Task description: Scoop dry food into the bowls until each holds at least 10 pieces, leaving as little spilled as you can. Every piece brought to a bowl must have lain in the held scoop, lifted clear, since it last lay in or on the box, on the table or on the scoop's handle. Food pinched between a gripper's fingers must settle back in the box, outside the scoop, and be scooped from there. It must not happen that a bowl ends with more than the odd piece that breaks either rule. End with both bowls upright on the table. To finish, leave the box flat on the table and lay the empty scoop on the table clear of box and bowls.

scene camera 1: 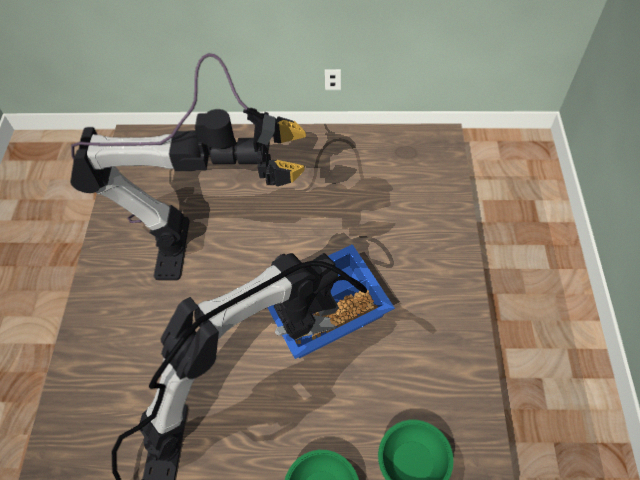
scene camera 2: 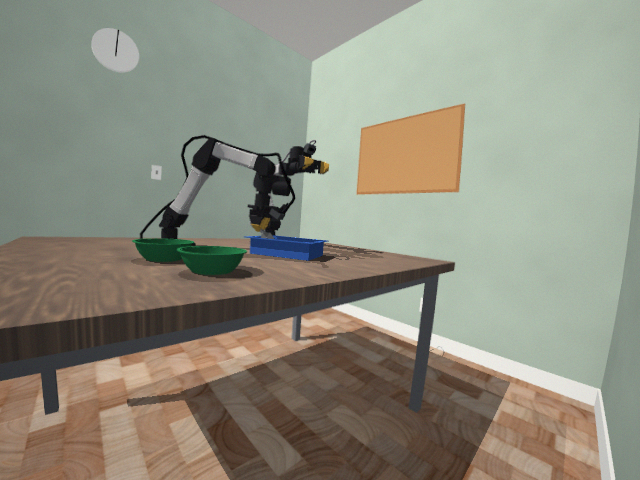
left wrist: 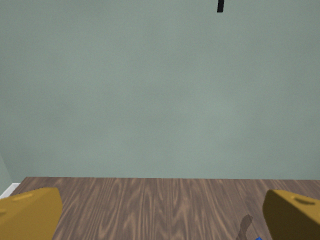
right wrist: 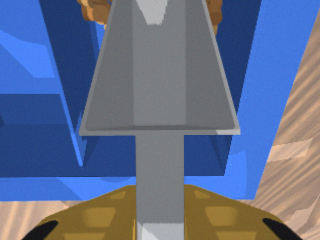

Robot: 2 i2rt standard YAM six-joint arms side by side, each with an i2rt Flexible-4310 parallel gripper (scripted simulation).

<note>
The pictures show: my left gripper, my right gripper, a blue box and a grey scoop.
My left gripper also shows in the left wrist view. My right gripper is seen too in the right wrist view.
</note>
